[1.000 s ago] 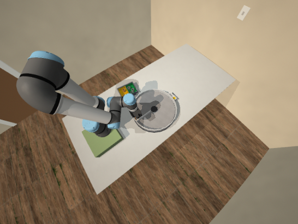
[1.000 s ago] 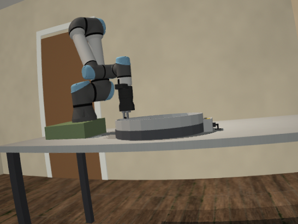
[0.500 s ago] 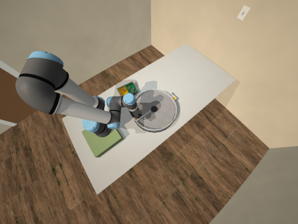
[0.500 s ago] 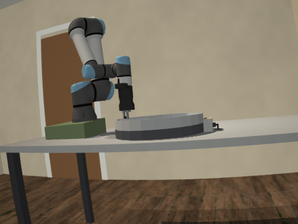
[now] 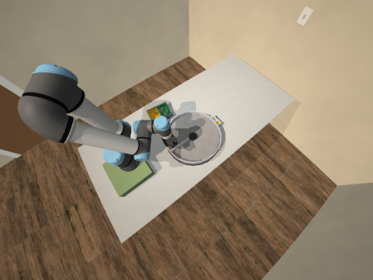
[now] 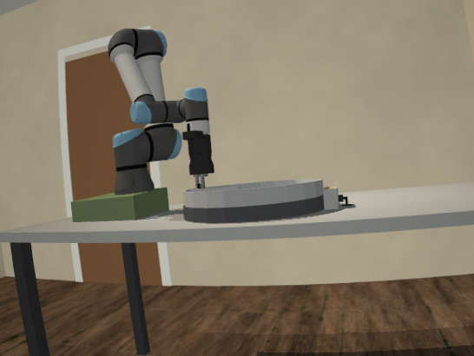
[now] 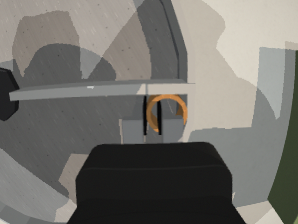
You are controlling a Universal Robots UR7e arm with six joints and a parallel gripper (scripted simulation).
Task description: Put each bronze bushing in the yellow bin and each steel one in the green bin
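My gripper is now 340 mm to the right of the yellow bin, 60 mm short of it and 60 mm above it. Round my hand: grey turntable: 180 mm ahead, 30 mm below.
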